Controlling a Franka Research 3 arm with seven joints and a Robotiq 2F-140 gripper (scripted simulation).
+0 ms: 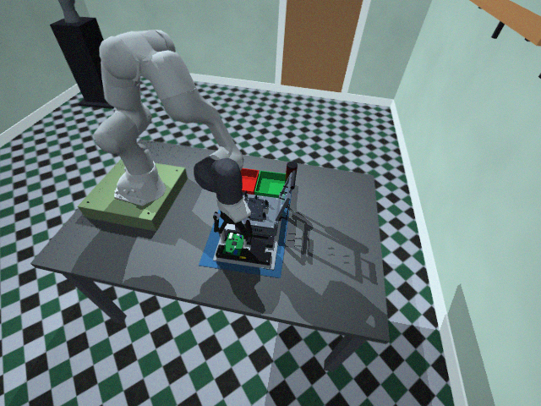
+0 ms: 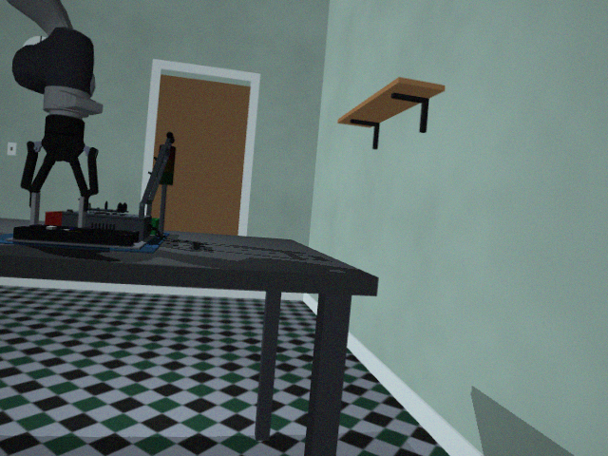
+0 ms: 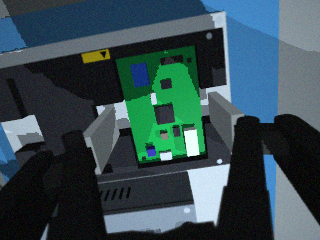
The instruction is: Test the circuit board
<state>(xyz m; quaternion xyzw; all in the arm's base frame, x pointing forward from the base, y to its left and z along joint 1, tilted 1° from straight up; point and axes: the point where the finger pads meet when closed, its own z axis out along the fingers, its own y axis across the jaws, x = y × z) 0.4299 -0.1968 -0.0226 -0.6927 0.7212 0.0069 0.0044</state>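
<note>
The green circuit board is 4 cm below my hand. The rest, counted from my hand: tester lid (19 cm ahead, 16 cm to the left, 13 cm above); tester plate (17 cm to the left, 7 cm ahead, 1 cm above); black latch hook (23 cm to the left, 3 cm above).
</note>
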